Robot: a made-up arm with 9 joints. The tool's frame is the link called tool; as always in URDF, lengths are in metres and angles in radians. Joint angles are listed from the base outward.
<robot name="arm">
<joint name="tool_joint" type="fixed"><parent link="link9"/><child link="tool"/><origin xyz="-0.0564 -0.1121 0.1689" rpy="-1.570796 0 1.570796"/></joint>
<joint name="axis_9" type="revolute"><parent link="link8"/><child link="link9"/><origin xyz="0.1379 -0.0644 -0.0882" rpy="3.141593 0 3.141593"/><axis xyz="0 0 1"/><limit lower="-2.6" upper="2.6"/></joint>
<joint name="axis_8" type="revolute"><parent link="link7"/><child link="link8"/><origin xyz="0.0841 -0.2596 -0.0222" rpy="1.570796 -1.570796 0"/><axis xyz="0 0 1"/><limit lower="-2.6" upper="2.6"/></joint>
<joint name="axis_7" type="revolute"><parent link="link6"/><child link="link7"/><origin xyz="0.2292 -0.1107 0.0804" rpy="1.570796 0 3.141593"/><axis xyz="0 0 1"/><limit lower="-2.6" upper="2.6"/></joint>
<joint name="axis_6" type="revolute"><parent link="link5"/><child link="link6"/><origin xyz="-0.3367 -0.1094 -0.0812" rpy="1.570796 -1.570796 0"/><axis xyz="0 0 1"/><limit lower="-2.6" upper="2.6"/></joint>
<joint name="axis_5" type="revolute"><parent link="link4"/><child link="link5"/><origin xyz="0.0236 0.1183 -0.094" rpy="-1.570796 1.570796 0"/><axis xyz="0 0 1"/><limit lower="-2.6" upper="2.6"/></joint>
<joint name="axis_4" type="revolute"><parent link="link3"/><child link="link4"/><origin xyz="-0.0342 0.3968 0.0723" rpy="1.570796 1.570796 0"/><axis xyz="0 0 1"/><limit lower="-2.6" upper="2.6"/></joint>
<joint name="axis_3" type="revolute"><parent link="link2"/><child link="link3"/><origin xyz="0.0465 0.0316 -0.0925" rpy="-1.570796 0 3.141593"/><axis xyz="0 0 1"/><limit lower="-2.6" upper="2.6"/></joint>
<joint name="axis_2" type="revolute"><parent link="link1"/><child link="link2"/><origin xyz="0.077 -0.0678 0.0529" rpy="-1.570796 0 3.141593"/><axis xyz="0 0 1"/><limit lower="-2.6" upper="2.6"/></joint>
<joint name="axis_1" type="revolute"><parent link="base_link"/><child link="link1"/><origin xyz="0 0 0.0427" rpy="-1.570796 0 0"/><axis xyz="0 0 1"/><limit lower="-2.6" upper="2.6"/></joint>
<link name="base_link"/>
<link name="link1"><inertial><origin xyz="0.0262 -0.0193 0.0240"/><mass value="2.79"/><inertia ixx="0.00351" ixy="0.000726" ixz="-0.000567" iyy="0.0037" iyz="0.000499" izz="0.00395"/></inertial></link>
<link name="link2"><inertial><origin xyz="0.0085 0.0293 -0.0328"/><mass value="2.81"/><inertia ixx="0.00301" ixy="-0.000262" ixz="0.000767" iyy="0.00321" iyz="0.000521" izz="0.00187"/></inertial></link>
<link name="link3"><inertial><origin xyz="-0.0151 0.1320 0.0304"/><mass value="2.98"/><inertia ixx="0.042" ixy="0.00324" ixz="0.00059" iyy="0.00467" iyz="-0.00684" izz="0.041"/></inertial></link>
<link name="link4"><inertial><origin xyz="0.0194 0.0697 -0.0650"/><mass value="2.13"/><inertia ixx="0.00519" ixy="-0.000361" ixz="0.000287" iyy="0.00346" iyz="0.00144" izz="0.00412"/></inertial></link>
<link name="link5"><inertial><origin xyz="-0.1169 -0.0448 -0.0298"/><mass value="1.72"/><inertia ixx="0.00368" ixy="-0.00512" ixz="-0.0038" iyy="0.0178" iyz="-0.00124" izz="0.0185"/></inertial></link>
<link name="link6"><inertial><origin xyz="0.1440 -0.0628 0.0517"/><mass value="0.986"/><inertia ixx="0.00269" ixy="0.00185" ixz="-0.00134" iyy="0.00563" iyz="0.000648" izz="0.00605"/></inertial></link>
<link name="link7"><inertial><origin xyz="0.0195 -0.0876 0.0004"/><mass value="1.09"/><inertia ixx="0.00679" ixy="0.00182" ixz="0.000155" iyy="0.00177" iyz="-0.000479" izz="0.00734"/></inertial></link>
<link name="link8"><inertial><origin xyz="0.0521 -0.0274 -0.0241"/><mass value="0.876"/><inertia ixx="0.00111" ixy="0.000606" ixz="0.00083" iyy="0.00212" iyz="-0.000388" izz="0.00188"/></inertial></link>
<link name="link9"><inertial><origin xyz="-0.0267 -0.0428 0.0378"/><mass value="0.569"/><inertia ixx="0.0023" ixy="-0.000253" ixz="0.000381" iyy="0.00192" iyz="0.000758" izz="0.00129"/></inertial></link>
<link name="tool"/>
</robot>
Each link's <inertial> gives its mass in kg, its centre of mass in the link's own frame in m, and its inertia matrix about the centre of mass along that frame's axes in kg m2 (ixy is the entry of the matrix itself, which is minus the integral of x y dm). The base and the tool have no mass. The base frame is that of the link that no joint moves.
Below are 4 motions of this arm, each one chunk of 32 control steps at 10 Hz.
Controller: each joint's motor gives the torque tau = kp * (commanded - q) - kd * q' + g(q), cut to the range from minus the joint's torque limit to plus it. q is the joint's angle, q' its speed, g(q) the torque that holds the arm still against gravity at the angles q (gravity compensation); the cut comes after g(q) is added. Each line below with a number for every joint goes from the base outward.
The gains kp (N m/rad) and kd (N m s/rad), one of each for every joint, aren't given. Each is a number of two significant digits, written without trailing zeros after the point. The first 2 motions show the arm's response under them.
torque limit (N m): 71 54 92 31 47 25 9.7 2.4 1.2
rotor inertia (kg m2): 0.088 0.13 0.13 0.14 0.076 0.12 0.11 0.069 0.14
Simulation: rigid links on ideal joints. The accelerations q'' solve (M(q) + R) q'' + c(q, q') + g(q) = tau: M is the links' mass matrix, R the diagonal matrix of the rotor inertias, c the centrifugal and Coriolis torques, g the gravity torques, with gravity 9.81 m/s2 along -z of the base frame. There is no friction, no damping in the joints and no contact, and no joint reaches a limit. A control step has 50 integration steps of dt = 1/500 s. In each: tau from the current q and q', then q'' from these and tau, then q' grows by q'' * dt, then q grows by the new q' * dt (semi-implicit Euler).
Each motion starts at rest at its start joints. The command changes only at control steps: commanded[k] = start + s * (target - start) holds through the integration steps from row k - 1 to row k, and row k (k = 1, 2, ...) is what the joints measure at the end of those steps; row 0 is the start. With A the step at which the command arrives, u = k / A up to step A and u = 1 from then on. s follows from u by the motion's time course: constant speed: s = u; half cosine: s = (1 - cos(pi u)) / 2; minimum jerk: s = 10 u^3 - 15 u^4 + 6 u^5; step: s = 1 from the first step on.
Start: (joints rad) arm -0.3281 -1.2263 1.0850 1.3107 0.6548 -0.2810 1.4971 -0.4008 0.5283
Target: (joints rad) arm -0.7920 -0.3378 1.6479 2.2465 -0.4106 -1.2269 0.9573 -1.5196 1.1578
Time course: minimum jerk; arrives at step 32
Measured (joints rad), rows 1 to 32:
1: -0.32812 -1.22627 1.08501 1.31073 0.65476 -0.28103 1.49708 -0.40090 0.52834
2: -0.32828 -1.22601 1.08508 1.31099 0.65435 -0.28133 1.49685 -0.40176 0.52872
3: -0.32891 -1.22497 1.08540 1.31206 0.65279 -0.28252 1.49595 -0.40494 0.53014
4: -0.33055 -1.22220 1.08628 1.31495 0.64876 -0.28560 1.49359 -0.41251 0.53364
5: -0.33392 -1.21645 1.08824 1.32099 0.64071 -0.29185 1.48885 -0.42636 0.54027
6: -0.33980 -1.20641 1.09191 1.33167 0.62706 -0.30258 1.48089 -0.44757 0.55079
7: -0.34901 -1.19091 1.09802 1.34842 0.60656 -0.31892 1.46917 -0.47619 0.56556
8: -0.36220 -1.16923 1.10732 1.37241 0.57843 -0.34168 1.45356 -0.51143 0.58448
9: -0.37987 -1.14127 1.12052 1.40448 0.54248 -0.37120 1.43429 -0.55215 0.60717
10: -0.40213 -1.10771 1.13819 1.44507 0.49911 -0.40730 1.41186 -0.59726 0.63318
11: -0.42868 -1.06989 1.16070 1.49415 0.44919 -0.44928 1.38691 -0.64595 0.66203
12: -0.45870 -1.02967 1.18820 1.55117 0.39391 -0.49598 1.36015 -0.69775 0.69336
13: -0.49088 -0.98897 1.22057 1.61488 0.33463 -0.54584 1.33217 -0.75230 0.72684
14: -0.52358 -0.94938 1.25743 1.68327 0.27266 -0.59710 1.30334 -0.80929 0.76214
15: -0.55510 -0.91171 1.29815 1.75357 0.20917 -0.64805 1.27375 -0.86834 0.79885
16: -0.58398 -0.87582 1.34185 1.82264 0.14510 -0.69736 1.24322 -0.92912 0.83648
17: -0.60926 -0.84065 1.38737 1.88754 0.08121 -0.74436 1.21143 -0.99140 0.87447
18: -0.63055 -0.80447 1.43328 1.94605 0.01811 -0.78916 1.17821 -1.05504 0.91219
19: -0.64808 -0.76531 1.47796 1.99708 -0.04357 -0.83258 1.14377 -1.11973 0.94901
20: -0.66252 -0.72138 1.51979 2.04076 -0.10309 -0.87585 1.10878 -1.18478 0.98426
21: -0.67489 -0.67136 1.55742 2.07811 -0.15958 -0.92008 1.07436 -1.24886 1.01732
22: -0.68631 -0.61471 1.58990 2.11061 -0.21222 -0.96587 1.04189 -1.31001 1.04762
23: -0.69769 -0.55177 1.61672 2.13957 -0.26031 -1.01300 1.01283 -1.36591 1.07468
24: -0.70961 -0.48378 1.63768 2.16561 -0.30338 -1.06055 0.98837 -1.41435 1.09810
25: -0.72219 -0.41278 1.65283 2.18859 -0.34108 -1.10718 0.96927 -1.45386 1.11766
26: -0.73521 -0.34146 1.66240 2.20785 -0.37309 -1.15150 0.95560 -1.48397 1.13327
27: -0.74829 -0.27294 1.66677 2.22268 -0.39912 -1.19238 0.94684 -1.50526 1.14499
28: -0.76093 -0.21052 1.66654 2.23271 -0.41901 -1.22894 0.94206 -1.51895 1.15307
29: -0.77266 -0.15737 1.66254 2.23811 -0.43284 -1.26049 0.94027 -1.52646 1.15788
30: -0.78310 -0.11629 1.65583 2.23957 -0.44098 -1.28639 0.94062 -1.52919 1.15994
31: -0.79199 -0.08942 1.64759 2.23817 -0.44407 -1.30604 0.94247 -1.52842 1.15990
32: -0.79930 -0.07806 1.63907 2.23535 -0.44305 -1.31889 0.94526 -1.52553 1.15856
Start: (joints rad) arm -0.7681 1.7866 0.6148 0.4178 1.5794 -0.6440 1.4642 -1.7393 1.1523
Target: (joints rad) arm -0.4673 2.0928 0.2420 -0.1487 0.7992 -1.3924 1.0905 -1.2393 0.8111
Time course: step
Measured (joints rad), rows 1 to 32:
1: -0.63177 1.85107 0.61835 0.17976 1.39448 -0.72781 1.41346 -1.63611 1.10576
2: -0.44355 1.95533 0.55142 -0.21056 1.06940 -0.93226 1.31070 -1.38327 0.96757
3: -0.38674 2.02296 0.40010 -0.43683 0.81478 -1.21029 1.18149 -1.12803 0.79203
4: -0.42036 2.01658 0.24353 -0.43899 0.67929 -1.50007 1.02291 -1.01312 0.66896
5: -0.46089 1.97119 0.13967 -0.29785 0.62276 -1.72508 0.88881 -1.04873 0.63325
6: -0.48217 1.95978 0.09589 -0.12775 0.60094 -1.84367 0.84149 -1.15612 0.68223
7: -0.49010 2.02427 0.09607 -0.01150 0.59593 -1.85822 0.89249 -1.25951 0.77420
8: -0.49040 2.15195 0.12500 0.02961 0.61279 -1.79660 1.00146 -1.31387 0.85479
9: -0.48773 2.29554 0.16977 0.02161 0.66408 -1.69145 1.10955 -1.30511 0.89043
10: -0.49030 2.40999 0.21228 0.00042 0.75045 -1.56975 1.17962 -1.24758 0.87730
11: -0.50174 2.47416 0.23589 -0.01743 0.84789 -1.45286 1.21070 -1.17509 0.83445
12: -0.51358 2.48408 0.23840 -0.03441 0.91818 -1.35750 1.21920 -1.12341 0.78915
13: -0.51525 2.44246 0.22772 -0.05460 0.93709 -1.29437 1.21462 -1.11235 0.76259
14: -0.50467 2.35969 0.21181 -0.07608 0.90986 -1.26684 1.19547 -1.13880 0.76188
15: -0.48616 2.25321 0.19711 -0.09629 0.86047 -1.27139 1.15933 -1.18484 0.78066
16: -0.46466 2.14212 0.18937 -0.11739 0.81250 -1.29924 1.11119 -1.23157 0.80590
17: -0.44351 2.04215 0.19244 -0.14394 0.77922 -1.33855 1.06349 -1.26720 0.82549
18: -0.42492 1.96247 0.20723 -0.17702 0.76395 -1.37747 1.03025 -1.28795 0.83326
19: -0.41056 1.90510 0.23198 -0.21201 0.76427 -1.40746 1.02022 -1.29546 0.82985
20: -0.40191 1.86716 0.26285 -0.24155 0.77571 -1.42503 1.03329 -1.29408 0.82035
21: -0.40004 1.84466 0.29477 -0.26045 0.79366 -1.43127 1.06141 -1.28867 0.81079
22: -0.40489 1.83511 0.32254 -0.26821 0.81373 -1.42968 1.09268 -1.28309 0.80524
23: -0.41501 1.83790 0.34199 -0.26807 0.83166 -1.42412 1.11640 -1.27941 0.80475
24: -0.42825 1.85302 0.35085 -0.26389 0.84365 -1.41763 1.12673 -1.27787 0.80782
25: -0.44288 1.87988 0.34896 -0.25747 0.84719 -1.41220 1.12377 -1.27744 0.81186
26: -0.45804 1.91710 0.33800 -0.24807 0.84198 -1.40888 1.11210 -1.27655 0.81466
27: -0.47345 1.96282 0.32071 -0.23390 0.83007 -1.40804 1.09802 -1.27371 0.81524
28: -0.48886 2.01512 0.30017 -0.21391 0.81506 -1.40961 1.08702 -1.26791 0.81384
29: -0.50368 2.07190 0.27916 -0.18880 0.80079 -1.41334 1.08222 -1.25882 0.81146
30: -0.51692 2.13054 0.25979 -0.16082 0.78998 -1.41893 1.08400 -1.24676 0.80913
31: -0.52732 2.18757 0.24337 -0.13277 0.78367 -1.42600 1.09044 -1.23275 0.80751
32: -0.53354 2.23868 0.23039 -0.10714 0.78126 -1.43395 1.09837 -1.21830 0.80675
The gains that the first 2 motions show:
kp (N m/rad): 23 9.4 21 13 14 4.1 10 4.3 7.9
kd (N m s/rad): 1.8 0.48 1.6 0.7 1.1 0.38 0.41 0.3 0.49
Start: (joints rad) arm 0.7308 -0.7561 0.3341 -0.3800 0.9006 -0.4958 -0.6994 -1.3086 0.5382
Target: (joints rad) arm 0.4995 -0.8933 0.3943 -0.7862 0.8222 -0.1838 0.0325 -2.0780 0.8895
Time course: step
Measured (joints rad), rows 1 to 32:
1: 0.65338 -0.70918 0.36471 -0.49937 0.87865 -0.43524 -0.54634 -1.47387 0.58372
2: 0.52815 -0.66025 0.39276 -0.70907 0.83132 -0.28899 -0.14480 -1.80166 0.71244
3: 0.46864 -0.68024 0.37365 -0.84986 0.79031 -0.13087 0.27951 -2.09881 0.87384
4: 0.47538 -0.77220 0.33924 -0.88166 0.79468 -0.01156 0.49612 -2.27844 0.99301
5: 0.50045 -0.89247 0.33005 -0.84894 0.84014 0.05394 0.43322 -2.30636 1.03208
6: 0.51308 -0.99151 0.35411 -0.81374 0.87717 0.05245 0.18289 -2.22321 0.99754
7: 0.50528 -1.04495 0.39721 -0.80599 0.87378 -0.00182 -0.08860 -2.10452 0.92534
8: 0.48629 -1.05918 0.43754 -0.81905 0.84503 -0.06894 -0.24192 -2.01538 0.85745
9: 0.47210 -1.05466 0.45945 -0.83317 0.81698 -0.12753 -0.22851 -1.99003 0.82248
10: 0.46986 -1.04399 0.46108 -0.83604 0.79865 -0.18053 -0.08958 -2.01595 0.82646
11: 0.47548 -1.02921 0.45101 -0.82803 0.79121 -0.23873 0.08376 -2.05621 0.85636
12: 0.48326 -1.00903 0.43890 -0.81674 0.79940 -0.30335 0.20302 -2.08089 0.89133
13: 0.49048 -0.98313 0.43011 -0.80861 0.82310 -0.36272 0.22505 -2.07940 0.91405
14: 0.49643 -0.95432 0.42537 -0.80484 0.84909 -0.40325 0.16285 -2.06001 0.91761
15: 0.50108 -0.92755 0.42243 -0.80294 0.86094 -0.41485 0.06535 -2.03947 0.90584
16: 0.50446 -0.90665 0.41817 -0.80000 0.85372 -0.39167 -0.01510 -2.03181 0.88856
17: 0.50627 -0.89201 0.41083 -0.79457 0.83579 -0.33505 -0.04771 -2.04219 0.87543
18: 0.50607 -0.88087 0.40087 -0.78686 0.81897 -0.25523 -0.03183 -2.06516 0.87163
19: 0.50428 -0.86990 0.38995 -0.77834 0.80981 -0.16885 0.01022 -2.08923 0.87682
20: 0.50230 -0.85747 0.37967 -0.77106 0.80851 -0.09352 0.04903 -2.10506 0.88672
21: 0.50155 -0.84393 0.37115 -0.76659 0.81200 -0.04196 0.06403 -2.10999 0.89597
22: 0.50237 -0.83065 0.36523 -0.76498 0.81657 -0.01882 0.05161 -2.10682 0.90081
23: 0.50410 -0.81926 0.36240 -0.76484 0.81939 -0.02101 0.02310 -2.10041 0.90032
24: 0.50573 -0.81133 0.36250 -0.76445 0.81953 -0.04074 -0.00402 -2.09472 0.89612
25: 0.50646 -0.80819 0.36477 -0.76297 0.81781 -0.06952 -0.01600 -2.09149 0.89097
26: 0.50599 -0.81078 0.36826 -0.76101 0.81583 -0.10113 -0.00879 -2.09003 0.88725
27: 0.50444 -0.81950 0.37225 -0.76018 0.81509 -0.13216 0.01189 -2.08827 0.88603
28: 0.50227 -0.83405 0.37651 -0.76209 0.81647 -0.16105 0.03521 -2.08448 0.88694
29: 0.50003 -0.85341 0.38122 -0.76745 0.81997 -0.18684 0.05136 -2.07858 0.88878
30: 0.49805 -0.87600 0.38668 -0.77576 0.82453 -0.20859 0.05587 -2.07219 0.89025
31: 0.49641 -0.89997 0.39303 -0.78564 0.82850 -0.22532 0.05041 -2.06751 0.89065
32: 0.49501 -0.92334 0.40002 -0.79538 0.83052 -0.23621 0.04062 -2.06600 0.88999

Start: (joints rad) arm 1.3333 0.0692 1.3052 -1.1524 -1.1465 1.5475 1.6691 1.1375 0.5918
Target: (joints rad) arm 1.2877 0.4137 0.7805 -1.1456 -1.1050 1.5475 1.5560 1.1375 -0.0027
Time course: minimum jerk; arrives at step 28
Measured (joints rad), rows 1 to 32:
1: 1.33334 0.06921 1.30514 -1.15240 -1.14650 1.54750 1.66909 1.13750 0.59174
2: 1.33367 0.06927 1.30472 -1.15241 -1.14646 1.54749 1.66896 1.13746 0.59120
3: 1.33464 0.06953 1.30332 -1.15245 -1.14635 1.54747 1.66847 1.13736 0.58918
4: 1.33644 0.07025 1.30030 -1.15250 -1.14615 1.54738 1.66727 1.13716 0.58430
5: 1.33904 0.07181 1.29501 -1.15256 -1.14584 1.54718 1.66501 1.13691 0.57518
6: 1.34218 0.07474 1.28688 -1.15261 -1.14547 1.54682 1.66149 1.13669 0.56090
7: 1.34548 0.07961 1.27534 -1.15262 -1.14508 1.54625 1.65672 1.13662 0.54118
8: 1.34847 0.08706 1.25992 -1.15259 -1.14471 1.54546 1.65087 1.13679 0.51634
9: 1.35070 0.09769 1.24028 -1.15257 -1.14438 1.54448 1.64422 1.13720 0.48705
10: 1.35172 0.11205 1.21622 -1.15260 -1.14405 1.54336 1.63704 1.13780 0.45410
11: 1.35116 0.13051 1.18779 -1.15277 -1.14366 1.54216 1.62955 1.13850 0.41826
12: 1.34876 0.15327 1.15523 -1.15314 -1.14306 1.54094 1.62190 1.13920 0.38018
13: 1.34437 0.18027 1.11906 -1.15377 -1.14209 1.53975 1.61421 1.13987 0.34049
14: 1.33797 0.21114 1.08001 -1.15463 -1.14060 1.53863 1.60660 1.14050 0.29981
15: 1.32967 0.24517 1.03900 -1.15564 -1.13842 1.53765 1.59922 1.14110 0.25888
16: 1.31971 0.28131 0.99707 -1.15660 -1.13543 1.53688 1.59225 1.14167 0.21854
17: 1.30844 0.31815 0.95531 -1.15726 -1.13159 1.53650 1.58587 1.14217 0.17966
18: 1.29634 0.35402 0.91482 -1.15731 -1.12690 1.53671 1.58023 1.14249 0.14311
19: 1.28400 0.38708 0.87658 -1.15647 -1.12150 1.53774 1.57545 1.14250 0.10966
20: 1.27210 0.41557 0.84149 -1.15455 -1.11560 1.53981 1.57156 1.14205 0.07995
21: 1.26137 0.43797 0.81033 -1.15153 -1.10950 1.54304 1.56855 1.14107 0.05446
22: 1.25251 0.45327 0.78381 -1.14764 -1.10359 1.54738 1.56634 1.13958 0.03350
23: 1.24607 0.46107 0.76252 -1.14330 -1.09826 1.55255 1.56482 1.13771 0.01720
24: 1.24244 0.46172 0.74694 -1.13912 -1.09392 1.55803 1.56384 1.13570 0.00549
25: 1.24174 0.45620 0.73736 -1.13576 -1.09088 1.56313 1.56323 1.13383 -0.00189
26: 1.24390 0.44604 0.73373 -1.13380 -1.08937 1.56702 1.56283 1.13239 -0.00546
27: 1.24867 0.43304 0.73561 -1.13362 -1.08947 1.56895 1.56244 1.13161 -0.00599
28: 1.25574 0.41908 0.74208 -1.13529 -1.09110 1.56837 1.56183 1.13159 -0.00453
29: 1.26473 0.40591 0.75179 -1.13855 -1.09404 1.56506 1.56079 1.13232 -0.00242
30: 1.27501 0.39488 0.76333 -1.14281 -1.09793 1.55925 1.55917 1.13369 -0.00084
31: 1.28570 0.38687 0.77549 -1.14725 -1.10235 1.55165 1.55700 1.13553 -0.00043
32: 1.29583 0.38234 0.78721 -1.15111 -1.10683 1.54332 1.55455 1.13764 -0.00113

